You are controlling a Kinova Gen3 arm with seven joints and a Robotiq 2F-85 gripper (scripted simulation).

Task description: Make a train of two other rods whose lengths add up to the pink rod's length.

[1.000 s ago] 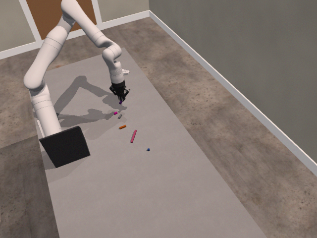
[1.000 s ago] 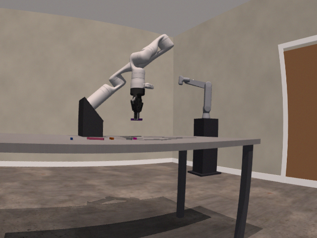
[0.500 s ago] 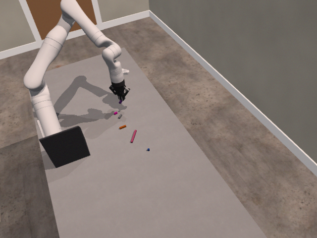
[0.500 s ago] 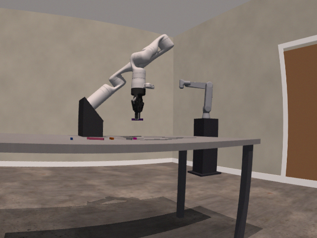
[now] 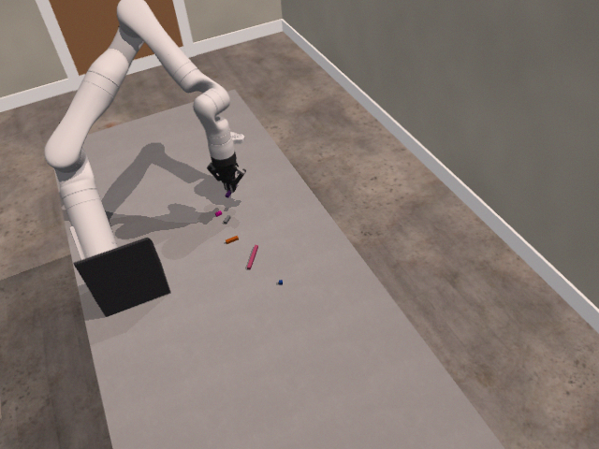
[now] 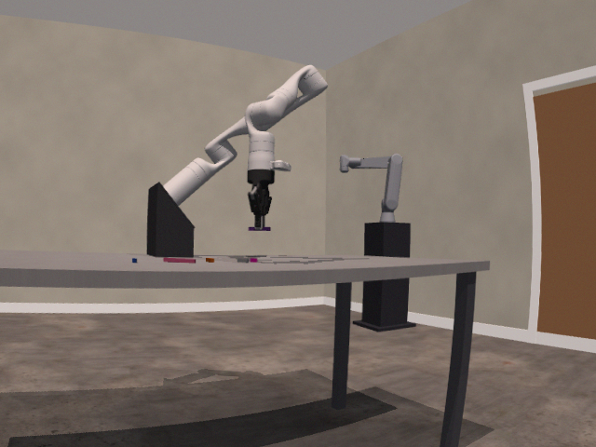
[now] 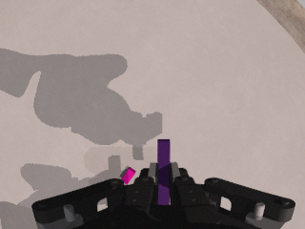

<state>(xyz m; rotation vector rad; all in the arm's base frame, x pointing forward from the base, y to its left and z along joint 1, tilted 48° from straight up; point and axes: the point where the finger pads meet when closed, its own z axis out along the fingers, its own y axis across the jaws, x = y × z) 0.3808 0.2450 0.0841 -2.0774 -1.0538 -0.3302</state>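
Now: hand 4 cm past the grey rod, 4 cm to the left of it and 10 cm above it. The rest, counted from my hand: orange rod: 4 cm behind, 13 cm to the right, 10 cm below; purple rod: 2 cm below; magenta rod: 6 cm behind, 10 cm below.
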